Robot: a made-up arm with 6 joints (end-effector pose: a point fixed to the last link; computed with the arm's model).
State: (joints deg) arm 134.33 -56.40 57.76 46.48 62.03 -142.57
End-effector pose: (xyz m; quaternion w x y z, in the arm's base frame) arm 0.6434 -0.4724 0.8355 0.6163 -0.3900 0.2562 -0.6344
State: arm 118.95 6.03 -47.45 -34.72 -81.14 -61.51
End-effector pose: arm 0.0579 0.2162 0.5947 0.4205 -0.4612 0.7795 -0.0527
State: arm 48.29 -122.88 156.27 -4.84 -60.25 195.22
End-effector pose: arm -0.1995 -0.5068 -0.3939 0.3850 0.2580 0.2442 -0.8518
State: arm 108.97 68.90 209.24 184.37 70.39 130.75
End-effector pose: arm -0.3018 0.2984 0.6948 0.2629 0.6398 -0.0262 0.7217
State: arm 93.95 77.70 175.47 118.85 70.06 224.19
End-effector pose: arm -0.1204 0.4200 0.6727 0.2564 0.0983 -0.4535 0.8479
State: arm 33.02 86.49 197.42 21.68 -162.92 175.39
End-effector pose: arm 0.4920 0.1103 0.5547 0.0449 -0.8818 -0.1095 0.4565
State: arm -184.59 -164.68 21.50 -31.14 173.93 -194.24
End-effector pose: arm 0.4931 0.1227 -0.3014 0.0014 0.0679 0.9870 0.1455
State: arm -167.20 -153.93 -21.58 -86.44 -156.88 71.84
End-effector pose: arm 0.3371 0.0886 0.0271 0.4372 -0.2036 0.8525 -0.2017
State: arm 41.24 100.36 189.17 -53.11 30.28 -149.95
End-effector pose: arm 0.6717 0.4380 0.4404 0.5247 -0.5005 -0.2003 -0.6588
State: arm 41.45 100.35 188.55 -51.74 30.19 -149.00
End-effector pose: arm 0.6728 0.4381 0.4389 0.5123 -0.5116 -0.1907 -0.6629
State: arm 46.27 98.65 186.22 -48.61 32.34 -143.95
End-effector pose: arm 0.6392 0.4874 0.4564 0.5070 -0.5274 -0.1572 -0.6634
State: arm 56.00 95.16 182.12 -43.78 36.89 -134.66
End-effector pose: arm 0.5554 0.5794 0.4945 0.5098 -0.5505 -0.1002 -0.6534
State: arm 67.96 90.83 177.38 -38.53 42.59 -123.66
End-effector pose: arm 0.4307 0.6700 0.5430 0.5176 -0.5802 -0.0370 -0.6278
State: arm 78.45 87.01 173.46 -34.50 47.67 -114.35
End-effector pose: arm 0.3071 0.7249 0.5865 0.5269 -0.6089 0.0115 -0.5928
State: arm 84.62 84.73 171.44 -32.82 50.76 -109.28
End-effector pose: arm 0.2298 0.7456 0.6130 0.5379 -0.6252 0.0343 -0.5645
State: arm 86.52 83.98 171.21 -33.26 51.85 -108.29
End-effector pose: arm 0.2040 0.7506 0.6225 0.5516 -0.6261 0.0361 -0.5500
